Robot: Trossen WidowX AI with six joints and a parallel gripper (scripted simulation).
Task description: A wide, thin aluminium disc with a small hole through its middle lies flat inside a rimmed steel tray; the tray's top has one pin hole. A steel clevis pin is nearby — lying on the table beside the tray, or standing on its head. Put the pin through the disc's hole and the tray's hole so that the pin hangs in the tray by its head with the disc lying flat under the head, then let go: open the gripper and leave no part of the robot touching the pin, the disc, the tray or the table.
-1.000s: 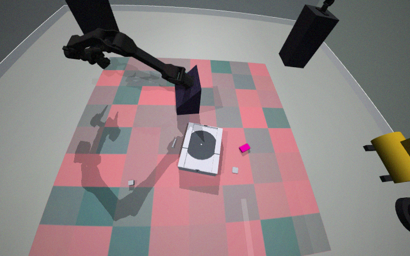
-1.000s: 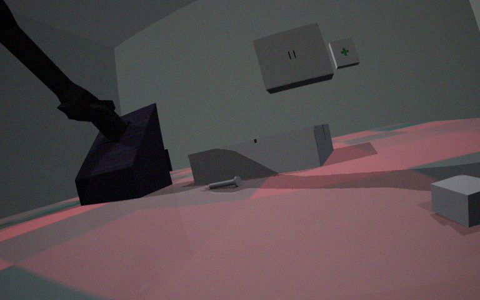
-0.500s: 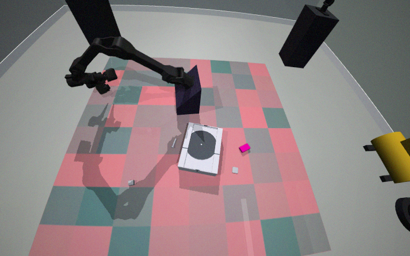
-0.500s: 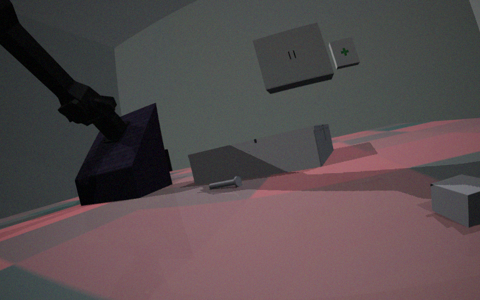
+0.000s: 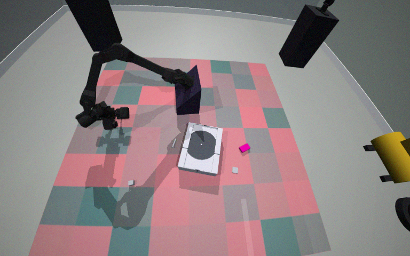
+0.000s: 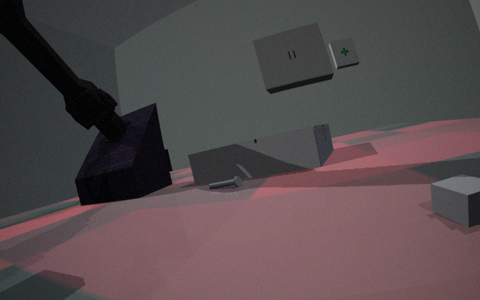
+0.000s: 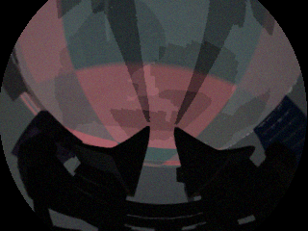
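Right now the steel clevis pin is 160 mm ahead of my gripper tip and 350 mm to the left of it. From my gripper tip the other things lie so: dark aluminium disc: 190 mm ahead, 490 mm to the left, 50 mm above; grey cube: 380 mm ahead, 160 mm to the left; steel tray: 200 mm ahead, 490 mm to the left, 40 mm above.
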